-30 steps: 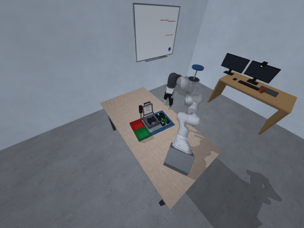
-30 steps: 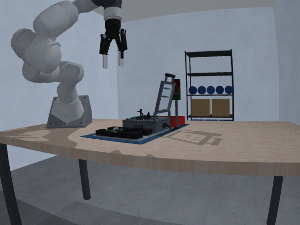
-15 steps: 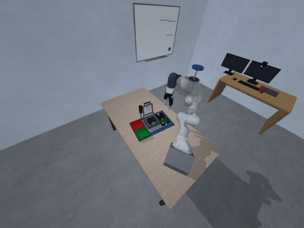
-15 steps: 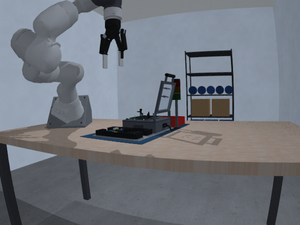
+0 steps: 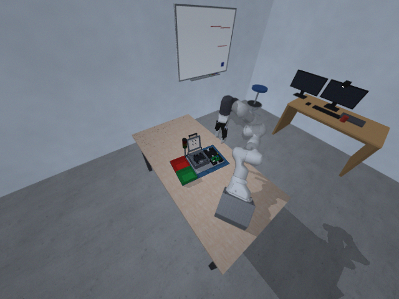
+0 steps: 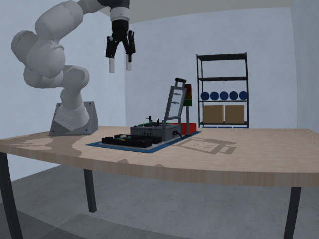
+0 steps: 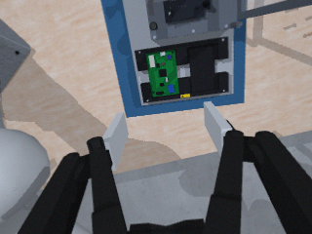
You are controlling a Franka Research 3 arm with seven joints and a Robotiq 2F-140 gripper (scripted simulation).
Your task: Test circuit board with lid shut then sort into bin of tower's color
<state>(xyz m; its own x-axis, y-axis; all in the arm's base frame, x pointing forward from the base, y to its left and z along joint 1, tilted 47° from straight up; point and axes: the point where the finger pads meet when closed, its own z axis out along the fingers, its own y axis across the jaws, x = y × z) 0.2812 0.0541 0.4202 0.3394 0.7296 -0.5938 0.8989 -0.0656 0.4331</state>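
Right now the green circuit board is 310 mm below my hand. Round my hand: tester plate 260 mm below, 140 mm to the left, 120 mm ahead; tester lid 230 mm ahead, 150 mm below, 90 mm to the left; black latch hook 250 mm below, 210 mm to the left, 80 mm ahead.
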